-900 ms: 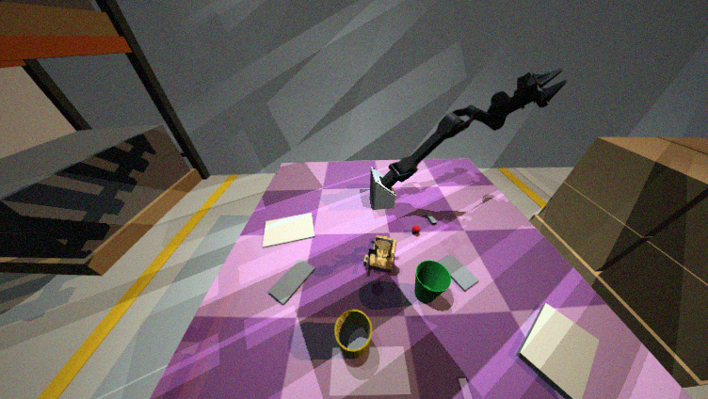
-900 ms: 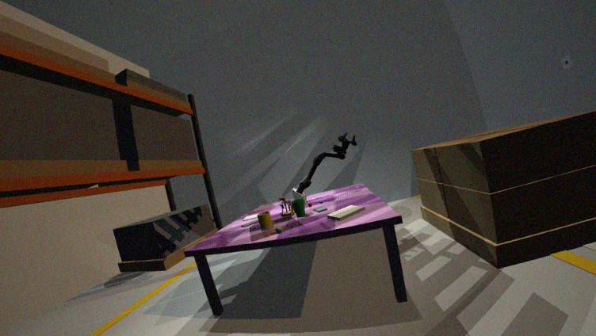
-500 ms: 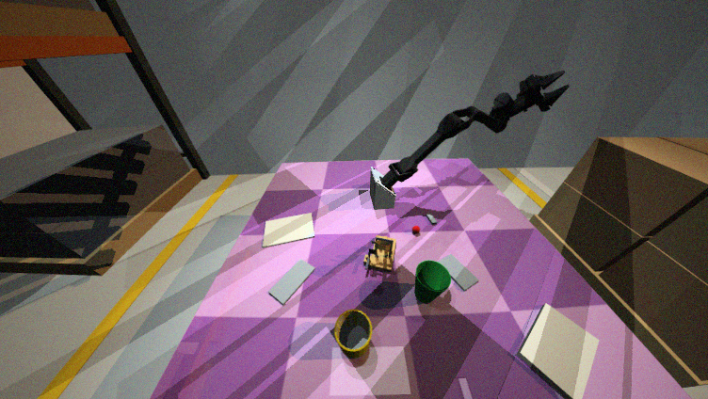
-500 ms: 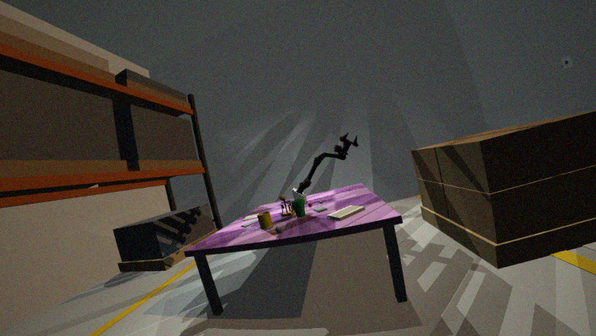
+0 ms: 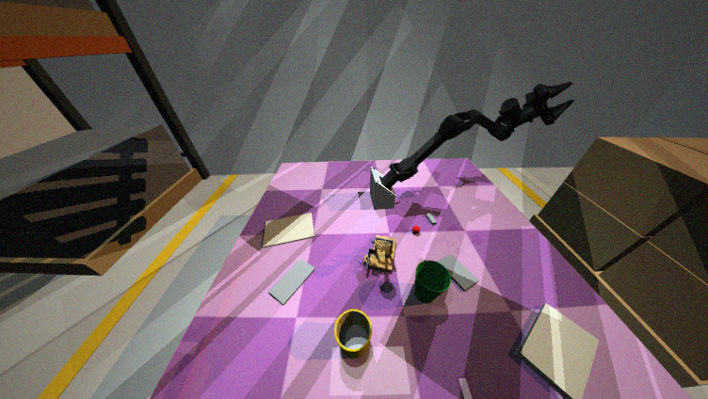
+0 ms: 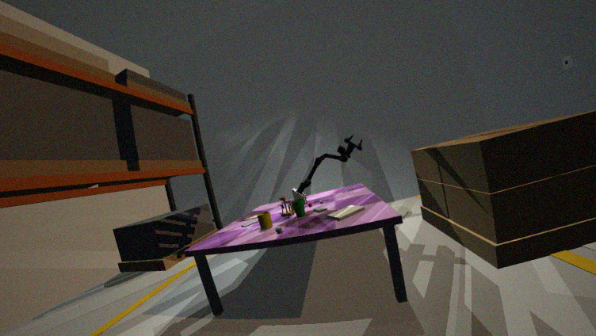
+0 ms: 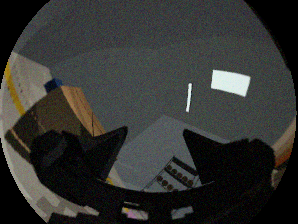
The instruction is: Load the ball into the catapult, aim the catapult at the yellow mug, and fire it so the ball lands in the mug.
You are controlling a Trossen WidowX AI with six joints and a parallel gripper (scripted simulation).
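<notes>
My gripper tip is 31 cm short of the wooden catapult, 76 cm to the left of it and 42 cm above it. Round my gripper tip: red ball (19 cm ahead, 58 cm to the right, 48 cm below); small grey block (12 cm ahead, 48 cm to the right, 49 cm below); white board (63 cm ahead, 32 cm to the right, 49 cm below).
</notes>
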